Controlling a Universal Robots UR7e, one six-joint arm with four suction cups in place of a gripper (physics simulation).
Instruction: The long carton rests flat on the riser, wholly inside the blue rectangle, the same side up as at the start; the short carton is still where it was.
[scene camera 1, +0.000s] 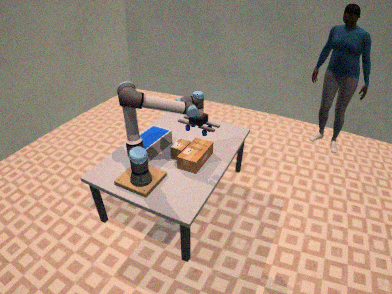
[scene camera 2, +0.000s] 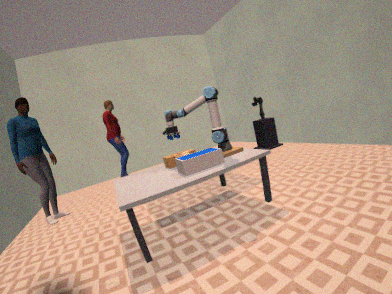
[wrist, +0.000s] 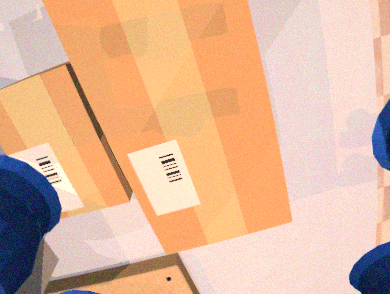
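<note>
My suction head (wrist: 38, 209) holds nothing, and its cup hangs above a long carton (scene camera 1: 192, 158), 22 cm from the middle of the long carton. The wrist view shows me the long carton too (wrist: 182, 100). On the table rest a riser (scene camera 2: 191, 163), which I also see in scene camera 1 (scene camera 1: 155, 139), and a short carton (wrist: 56, 131).
</note>
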